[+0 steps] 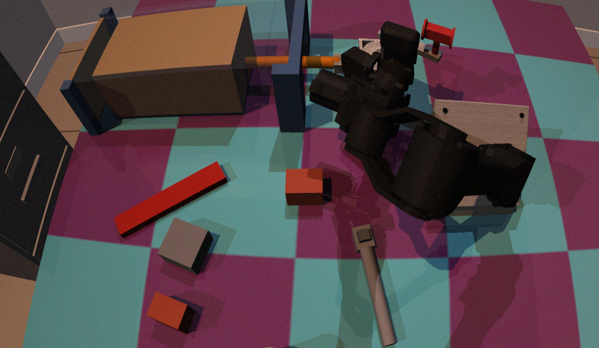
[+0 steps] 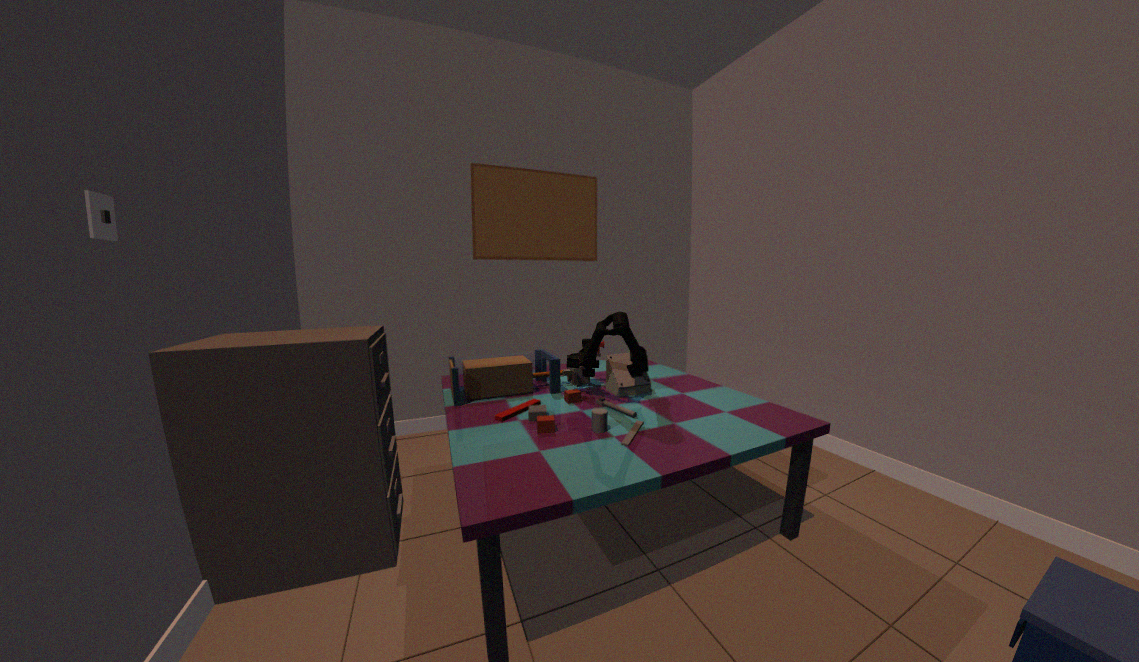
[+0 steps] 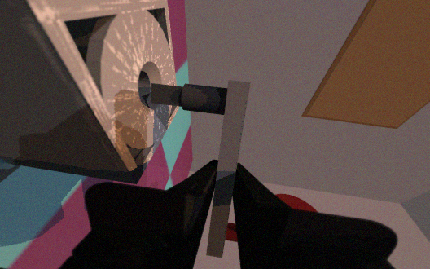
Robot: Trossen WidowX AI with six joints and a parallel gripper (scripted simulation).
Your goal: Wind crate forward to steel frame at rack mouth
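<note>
My gripper tip is now 4 cm below the red knob, 4 cm past it and 3 cm to the right of it. Also, from my gripper tip: grey crank handle: 1 cm to the left, 1 cm behind, 1 cm above; then blue steel frame: 21 cm ahead, 4 cm below, 3 cm to the right; then grey winch: 11 cm below, 3 cm to the right, 3 cm ahead.
</note>
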